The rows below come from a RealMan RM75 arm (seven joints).
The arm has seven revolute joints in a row. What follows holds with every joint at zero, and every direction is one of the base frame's. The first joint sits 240.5 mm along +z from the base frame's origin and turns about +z. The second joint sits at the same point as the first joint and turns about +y. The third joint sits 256 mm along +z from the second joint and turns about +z. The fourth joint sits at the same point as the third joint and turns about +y. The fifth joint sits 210 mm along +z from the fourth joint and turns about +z. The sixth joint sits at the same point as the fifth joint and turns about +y. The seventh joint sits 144 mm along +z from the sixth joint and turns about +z. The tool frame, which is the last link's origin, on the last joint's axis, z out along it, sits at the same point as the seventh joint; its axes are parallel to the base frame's.
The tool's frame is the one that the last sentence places.
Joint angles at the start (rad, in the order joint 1, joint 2, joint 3, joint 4, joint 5, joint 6, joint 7):
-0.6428, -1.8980, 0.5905, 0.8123, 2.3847, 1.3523, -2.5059
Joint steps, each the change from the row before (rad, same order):
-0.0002, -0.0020, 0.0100, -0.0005, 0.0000, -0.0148, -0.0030
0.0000, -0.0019, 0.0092, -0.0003, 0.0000, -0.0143, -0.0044
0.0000, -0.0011, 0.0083, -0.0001, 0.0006, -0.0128, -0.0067
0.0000, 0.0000, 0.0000, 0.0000, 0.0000, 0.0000, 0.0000
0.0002, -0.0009, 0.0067, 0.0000, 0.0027, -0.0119, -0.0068
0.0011, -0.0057, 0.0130, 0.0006, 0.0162, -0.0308, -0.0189
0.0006, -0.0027, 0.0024, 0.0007, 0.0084, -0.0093, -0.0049
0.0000, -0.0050, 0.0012, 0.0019, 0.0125, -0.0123, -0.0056
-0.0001, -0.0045, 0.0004, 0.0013, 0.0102, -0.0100, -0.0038
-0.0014, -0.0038, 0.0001, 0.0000, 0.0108, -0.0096, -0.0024
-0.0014, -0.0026, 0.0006, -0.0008, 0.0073, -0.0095, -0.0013
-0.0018, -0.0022, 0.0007, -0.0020, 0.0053, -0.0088, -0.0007
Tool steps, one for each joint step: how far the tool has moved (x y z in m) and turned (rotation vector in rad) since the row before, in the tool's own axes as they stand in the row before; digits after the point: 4 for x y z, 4 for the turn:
0.0005, 0.0000, 0.0018, 0.0084, 0.0033, 0.0028
0.0005, -0.0001, 0.0016, 0.0082, 0.0037, 0.0009
0.0006, -0.0002, 0.0012, 0.0082, 0.0035, -0.0013
0.0000, 0.0000, 0.0000, 0.0000, 0.0000, 0.0000
0.0004, -0.0006, 0.0009, 0.0094, 0.0029, -0.0020
-0.0004, -0.0023, 0.0029, 0.0284, 0.0047, -0.0077
-0.0006, -0.0010, 0.0009, 0.0106, 0.0005, -0.0016
-0.0007, -0.0010, 0.0014, 0.0135, 0.0016, -0.0013
-0.0007, -0.0007, 0.0013, 0.0104, 0.0013, -0.0009
-0.0004, -0.0005, 0.0013, 0.0101, 0.0007, 0.0011
0.0000, -0.0004, 0.0011, 0.0081, 0.0022, 0.0014
0.0001, -0.0001, 0.0012, 0.0059, 0.0020, 0.0012

